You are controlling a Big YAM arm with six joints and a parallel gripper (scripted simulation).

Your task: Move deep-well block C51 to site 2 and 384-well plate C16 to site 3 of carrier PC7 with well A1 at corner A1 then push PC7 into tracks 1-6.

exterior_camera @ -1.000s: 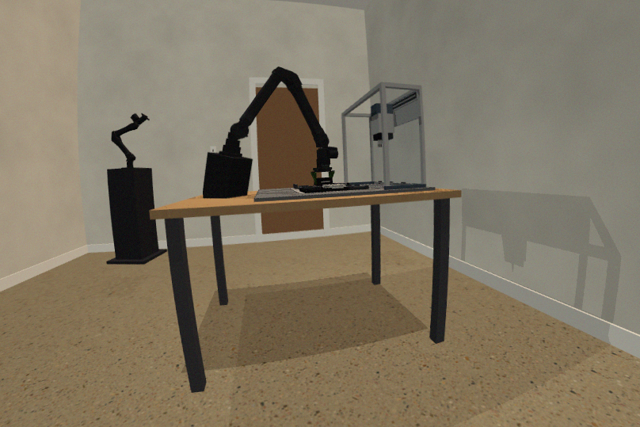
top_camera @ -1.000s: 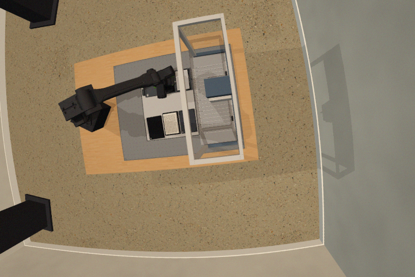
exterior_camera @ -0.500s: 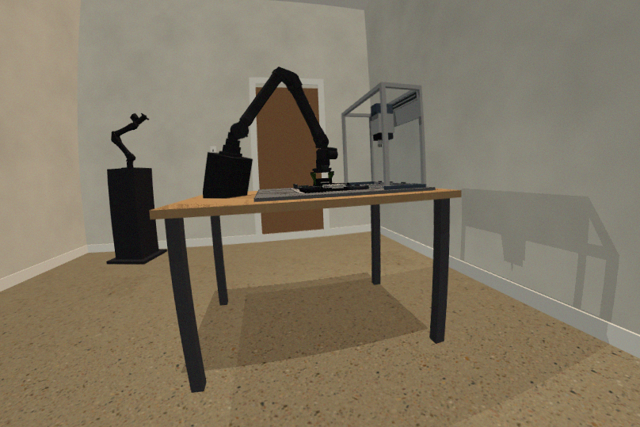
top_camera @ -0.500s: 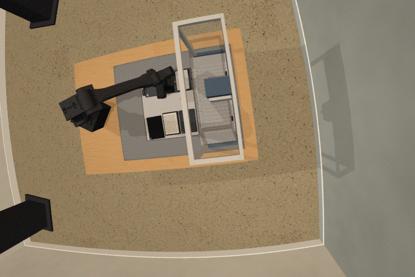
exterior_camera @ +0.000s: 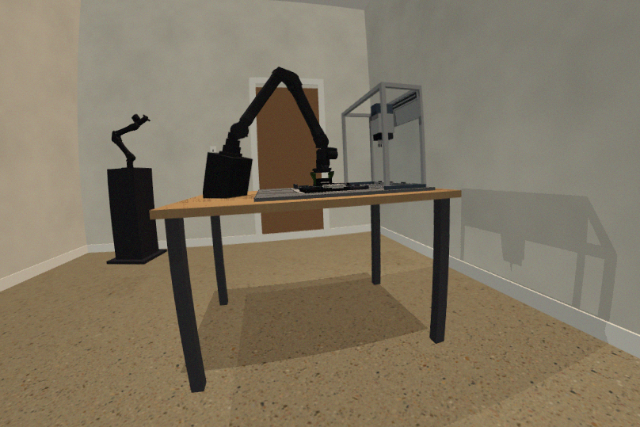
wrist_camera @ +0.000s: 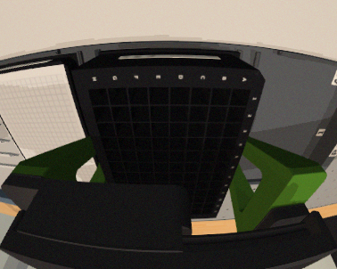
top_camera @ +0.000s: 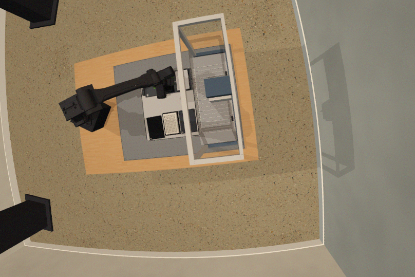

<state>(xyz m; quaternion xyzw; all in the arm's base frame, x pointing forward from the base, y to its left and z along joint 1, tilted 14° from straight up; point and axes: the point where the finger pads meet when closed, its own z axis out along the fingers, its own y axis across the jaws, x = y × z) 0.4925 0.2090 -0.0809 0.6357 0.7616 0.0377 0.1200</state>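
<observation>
Now: hand 10 mm above the dark carrier PC7. The rest, counted from my hand: nest S3: 140 mm ahead, 230 mm to the right, 20 mm below; then black nest: 70 mm behind, 280 mm to the right, 20 mm below; then white 96-well plate C15: 40 mm ahead, 250 mm to the right.
</observation>
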